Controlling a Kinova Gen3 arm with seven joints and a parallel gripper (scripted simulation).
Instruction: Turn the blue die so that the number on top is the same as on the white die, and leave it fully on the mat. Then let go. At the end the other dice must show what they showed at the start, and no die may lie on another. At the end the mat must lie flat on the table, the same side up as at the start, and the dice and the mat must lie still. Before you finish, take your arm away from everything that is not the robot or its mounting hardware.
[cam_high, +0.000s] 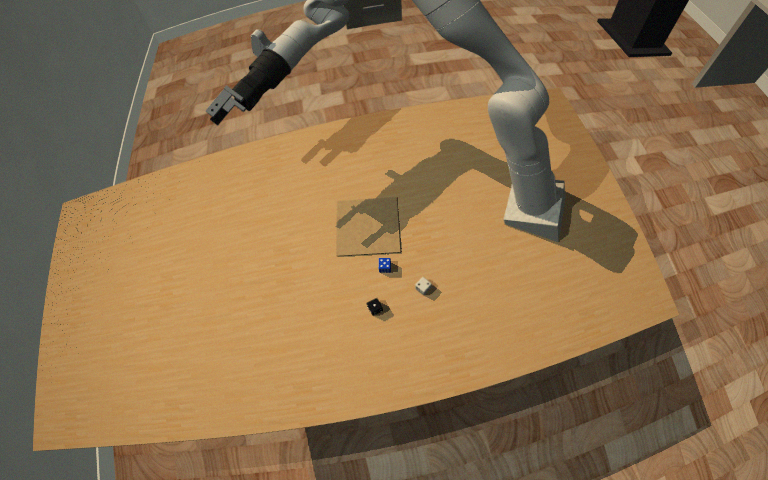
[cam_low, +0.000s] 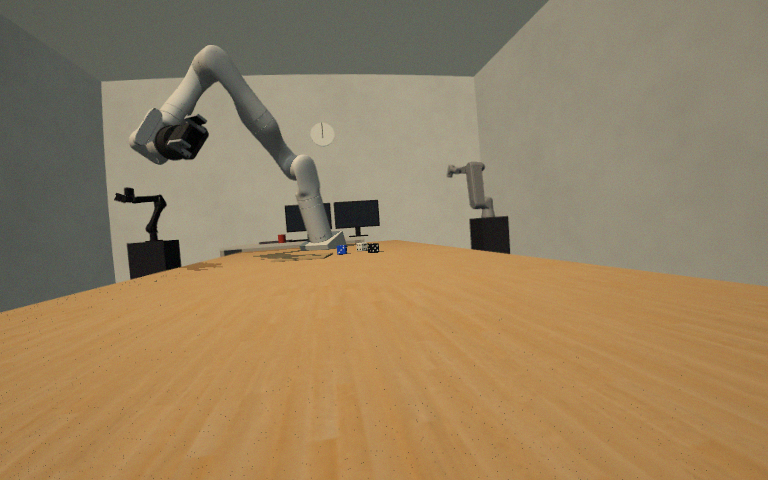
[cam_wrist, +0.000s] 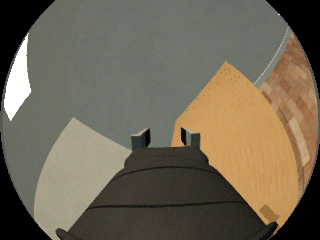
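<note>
Right now my hand is 27 cm past the blue die, 29 cm to the right of it and 27 cm above it. From my hand the other things lie so: tan mat 25 cm behind, 18 cm to the left, 28 cm below; then black die 23 cm behind, 38 cm to the left, 27 cm below; then white die 34 cm behind, 36 cm to the left, 27 cm below.
</note>
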